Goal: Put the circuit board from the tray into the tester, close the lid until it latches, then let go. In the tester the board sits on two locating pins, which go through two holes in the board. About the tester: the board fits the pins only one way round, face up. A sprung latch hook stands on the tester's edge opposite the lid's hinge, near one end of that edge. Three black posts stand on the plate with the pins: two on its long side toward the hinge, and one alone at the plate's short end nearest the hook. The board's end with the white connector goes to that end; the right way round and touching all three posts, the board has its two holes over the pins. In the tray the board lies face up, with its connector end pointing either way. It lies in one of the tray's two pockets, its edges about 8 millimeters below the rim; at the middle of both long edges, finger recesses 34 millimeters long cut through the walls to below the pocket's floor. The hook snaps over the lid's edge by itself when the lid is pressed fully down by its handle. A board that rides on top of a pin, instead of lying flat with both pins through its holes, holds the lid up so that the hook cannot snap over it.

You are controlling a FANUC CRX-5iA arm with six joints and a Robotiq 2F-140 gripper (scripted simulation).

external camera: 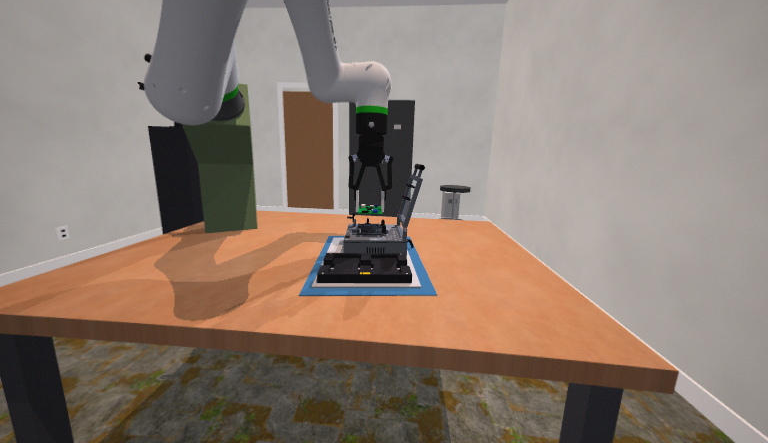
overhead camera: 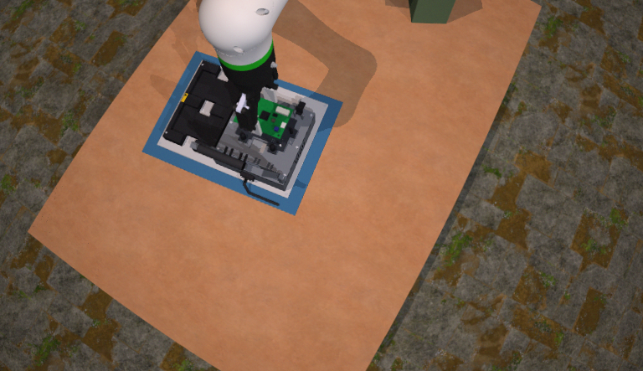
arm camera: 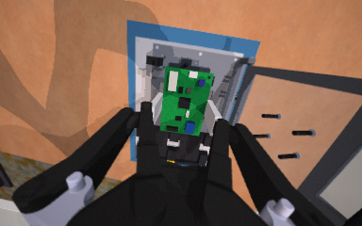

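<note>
My hand is 10 mm short of the pin plate, 10 mm to the right of it and 80 mm above it. Also, from my hand: green circuit board 20 mm below; lid 130 mm ahead, 30 mm above; latch hook 60 mm behind, 60 mm to the left, 60 mm below.
</note>
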